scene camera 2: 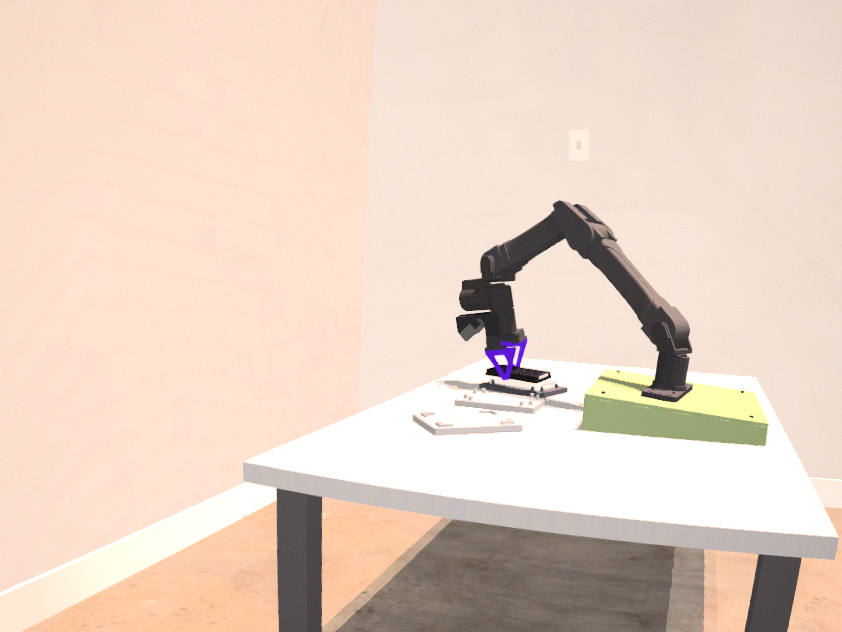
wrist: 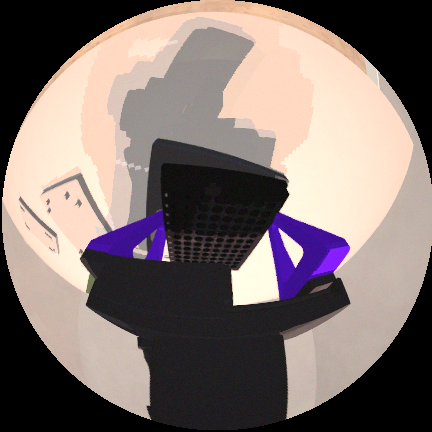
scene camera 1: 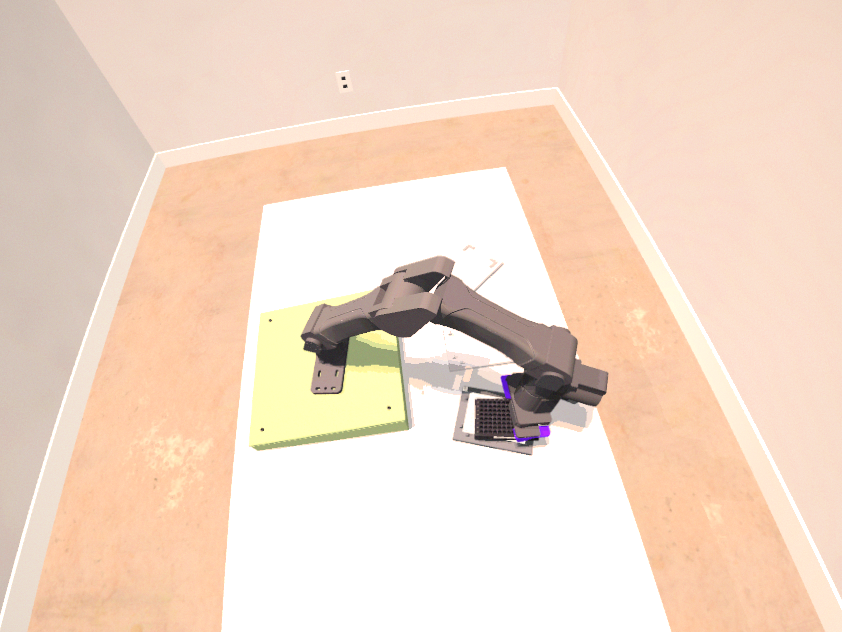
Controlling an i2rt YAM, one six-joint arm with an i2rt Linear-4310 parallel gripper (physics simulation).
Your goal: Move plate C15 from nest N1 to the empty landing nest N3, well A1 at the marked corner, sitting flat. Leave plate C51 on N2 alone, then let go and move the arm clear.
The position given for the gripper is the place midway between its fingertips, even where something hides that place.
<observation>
The gripper (scene camera 1: 514, 420) grips a black perforated plate (scene camera 1: 493, 421).
</observation>
